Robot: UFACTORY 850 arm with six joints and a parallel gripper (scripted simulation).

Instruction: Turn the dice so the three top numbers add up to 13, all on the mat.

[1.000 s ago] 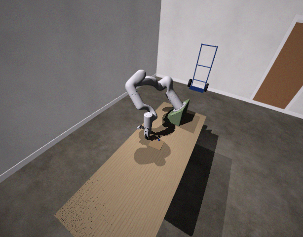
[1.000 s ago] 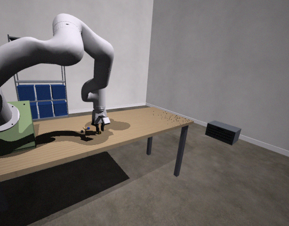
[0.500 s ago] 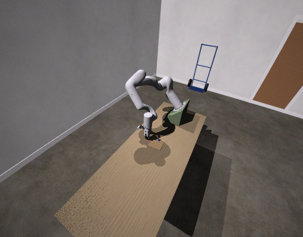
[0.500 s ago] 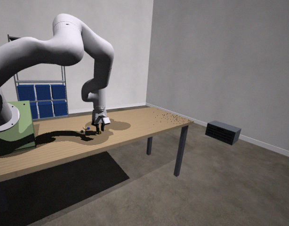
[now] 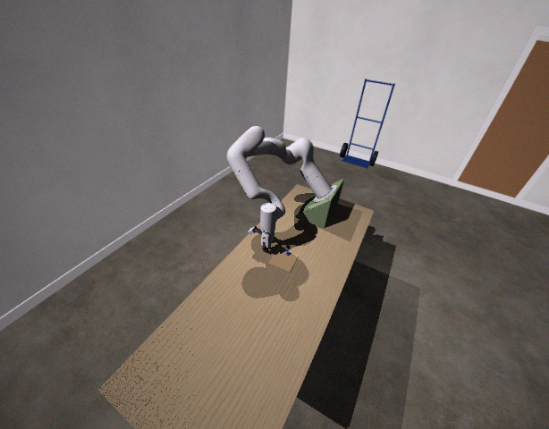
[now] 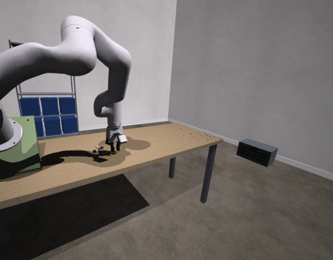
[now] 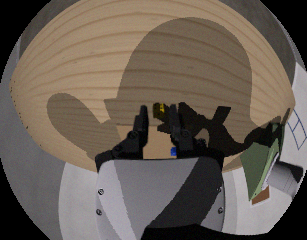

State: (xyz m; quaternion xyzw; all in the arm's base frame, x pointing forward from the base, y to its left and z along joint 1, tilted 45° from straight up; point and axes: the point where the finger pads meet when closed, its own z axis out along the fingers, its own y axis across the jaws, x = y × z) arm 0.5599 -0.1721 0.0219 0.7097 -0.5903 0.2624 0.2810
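Right now my hand is 3 cm above the yellow die and 1 cm to the right of it. Round my hand: black die (11 cm behind, 9 cm to the left, 3 cm below); blue die (12 cm to the left, 5 cm behind, 3 cm below); tan mat (12 cm to the left, 4 cm below, 1 cm behind).
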